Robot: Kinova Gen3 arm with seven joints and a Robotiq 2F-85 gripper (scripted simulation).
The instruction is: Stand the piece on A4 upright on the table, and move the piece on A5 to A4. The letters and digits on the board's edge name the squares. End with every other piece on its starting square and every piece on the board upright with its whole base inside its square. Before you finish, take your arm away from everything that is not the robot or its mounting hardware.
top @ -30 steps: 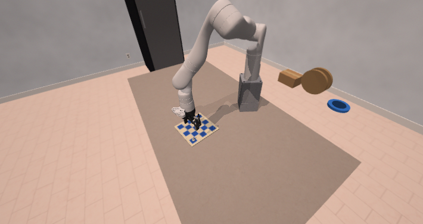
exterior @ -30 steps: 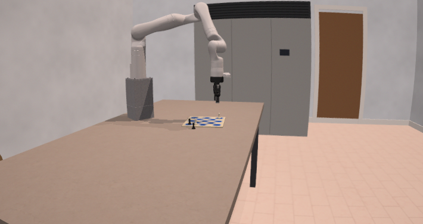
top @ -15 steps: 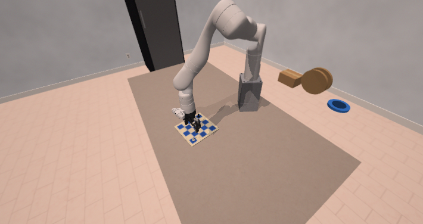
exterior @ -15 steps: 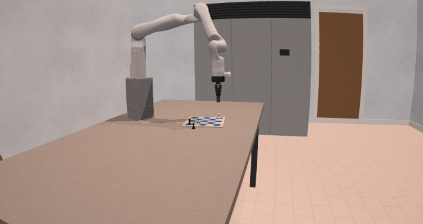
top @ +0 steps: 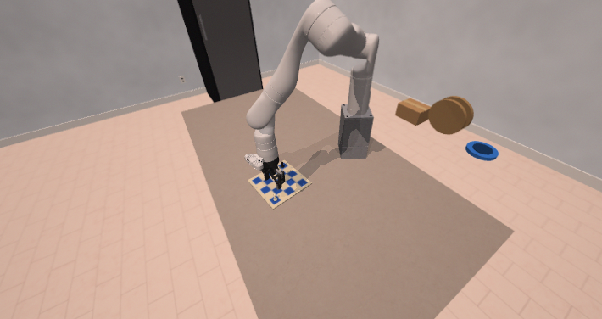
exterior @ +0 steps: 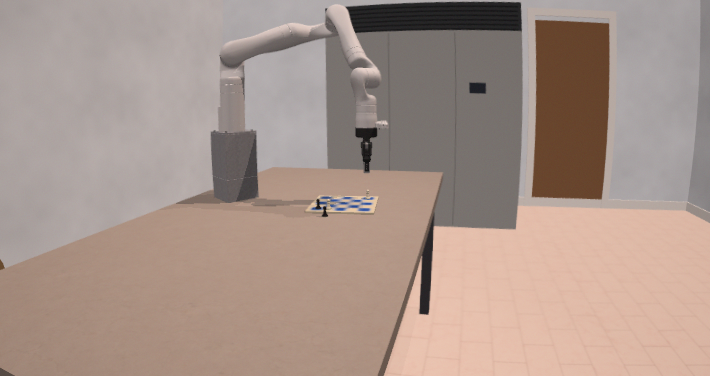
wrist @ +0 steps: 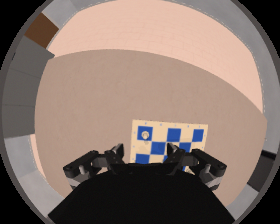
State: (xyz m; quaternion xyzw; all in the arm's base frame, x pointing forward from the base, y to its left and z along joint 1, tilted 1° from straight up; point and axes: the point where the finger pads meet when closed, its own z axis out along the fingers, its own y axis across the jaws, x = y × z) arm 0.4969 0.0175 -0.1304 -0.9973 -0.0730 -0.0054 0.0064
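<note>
Now: hand 7 cm past the cream chessboard, 8 cm to the left of it and 11 cm above it.
</note>
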